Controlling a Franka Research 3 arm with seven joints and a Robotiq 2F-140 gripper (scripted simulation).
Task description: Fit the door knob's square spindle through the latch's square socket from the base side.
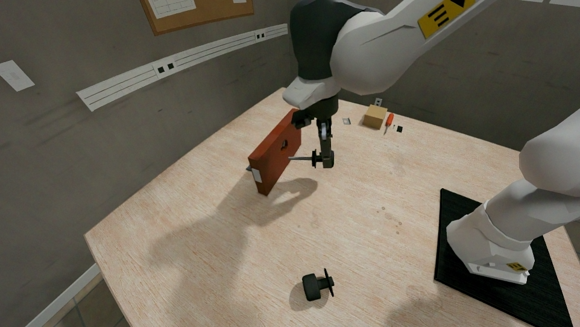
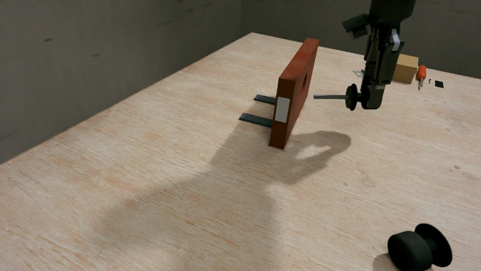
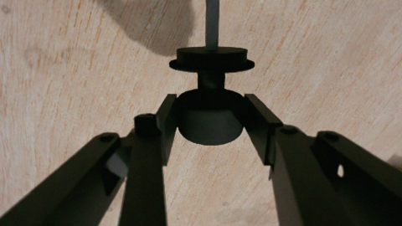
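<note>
Now: hand 3 cm short of the black door knob, 3 cm above it and 1 cm to the right of it. Also, from my hand: red-brown wooden door slab (17 cm ahead, 3 cm below, 1 cm to the left); grey latch plate (16 cm to the left, 16 cm ahead, 3 cm below); tan box (48 cm to the right, 10 cm below, 9 cm behind).
</note>
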